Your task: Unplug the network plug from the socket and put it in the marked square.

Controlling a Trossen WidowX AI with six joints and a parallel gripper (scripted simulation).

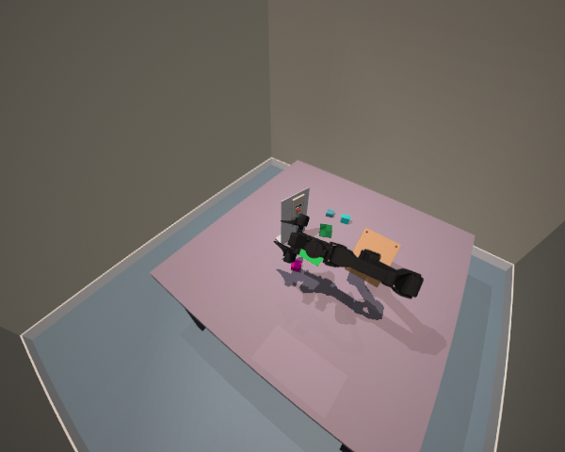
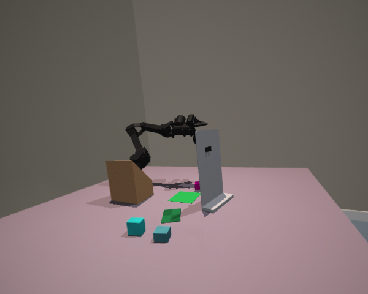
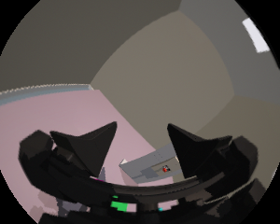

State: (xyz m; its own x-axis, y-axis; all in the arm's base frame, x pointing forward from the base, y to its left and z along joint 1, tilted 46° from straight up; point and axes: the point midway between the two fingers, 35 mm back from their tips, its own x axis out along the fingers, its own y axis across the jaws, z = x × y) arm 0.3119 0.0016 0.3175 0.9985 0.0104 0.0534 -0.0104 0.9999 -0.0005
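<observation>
Now: the network plug 23 cm to the right of my gripper tip, 8 cm below it and 4 cm ahead of it. Also, from my gripper tip: grey upright panel 24 cm to the right, 17 cm below, 6 cm ahead; then bright green square 31 cm below, 21 cm to the right, 9 cm behind.
</observation>
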